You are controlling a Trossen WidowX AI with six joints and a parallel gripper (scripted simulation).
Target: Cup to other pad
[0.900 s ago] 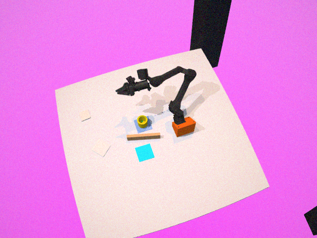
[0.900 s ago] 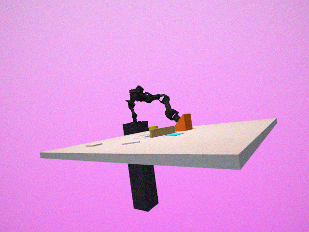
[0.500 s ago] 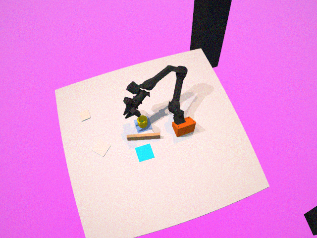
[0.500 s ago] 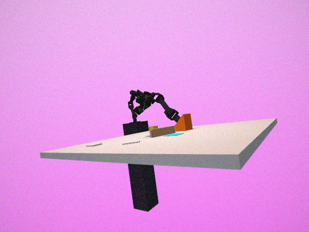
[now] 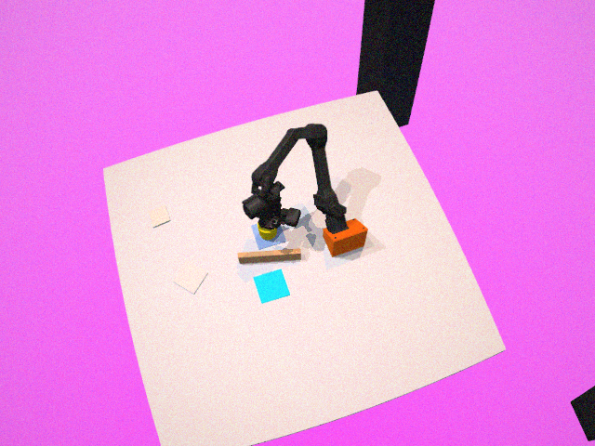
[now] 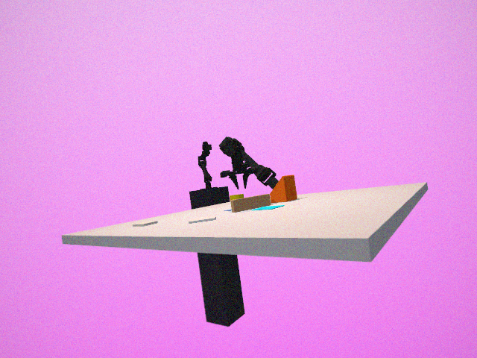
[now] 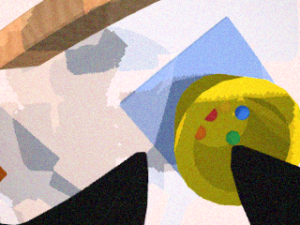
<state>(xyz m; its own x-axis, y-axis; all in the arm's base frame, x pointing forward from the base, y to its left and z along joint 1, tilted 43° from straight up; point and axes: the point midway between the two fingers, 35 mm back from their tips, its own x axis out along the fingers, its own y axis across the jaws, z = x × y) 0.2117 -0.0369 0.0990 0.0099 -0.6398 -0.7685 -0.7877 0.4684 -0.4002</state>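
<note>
My gripper tip is now 6 cm above the yellow cup, 2 cm to the left of it and 2 cm short of it. Also, from my gripper tip: green marble: 8 cm below, 4 cm to the right, 2 cm ahead; pale blue pad: 10 cm below, 2 cm to the right, 2 cm ahead; blue marble: 8 cm below, 4 cm ahead, 3 cm to the right.
</note>
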